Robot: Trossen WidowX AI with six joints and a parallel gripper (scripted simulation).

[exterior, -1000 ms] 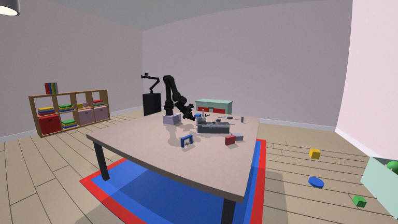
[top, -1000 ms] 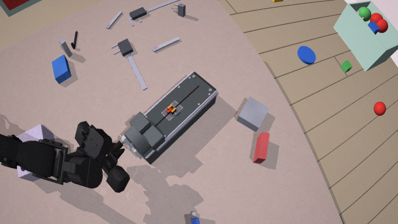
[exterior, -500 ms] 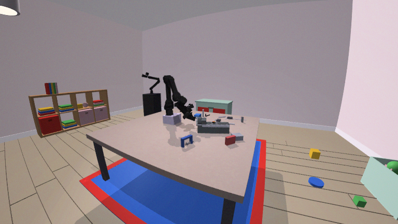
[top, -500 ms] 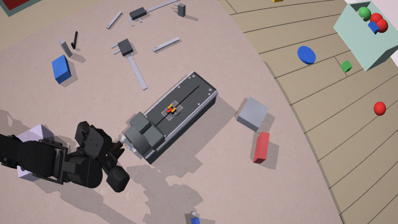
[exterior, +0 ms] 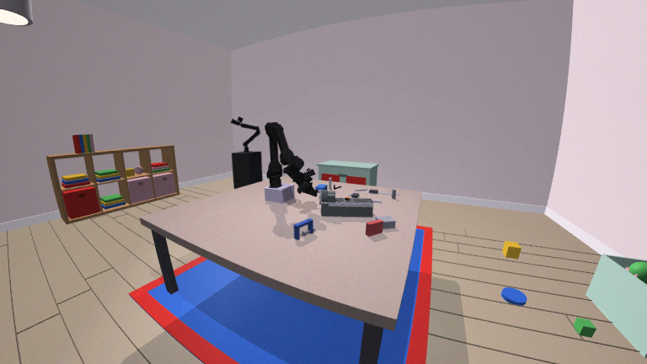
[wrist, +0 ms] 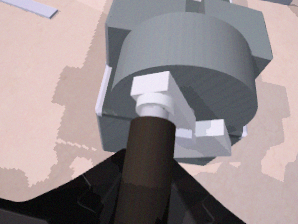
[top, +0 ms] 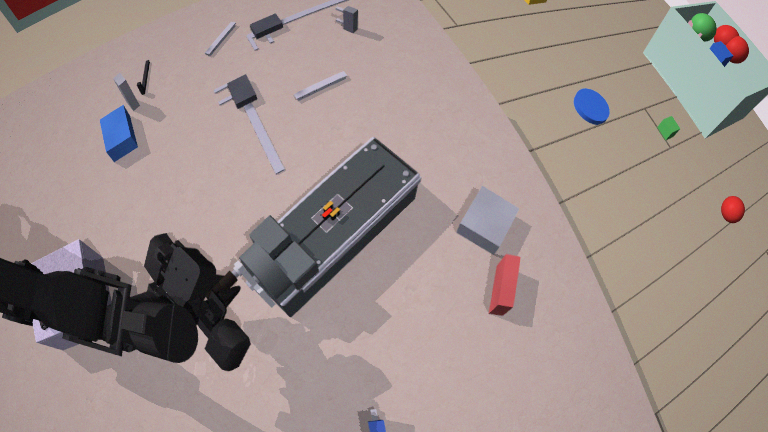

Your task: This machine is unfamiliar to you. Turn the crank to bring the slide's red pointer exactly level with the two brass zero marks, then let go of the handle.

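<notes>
Right now the dark brown crank handle is 2 cm behind my gripper tip and 2 cm above it. From my gripper tip the other things lie so: red pointer: 16 cm ahead, 2 cm to the left, 1 cm below; then red block: 32 cm ahead, 18 cm to the right, 6 cm below; then grey block: 36 cm ahead, 8 cm to the right, 7 cm below.
</notes>
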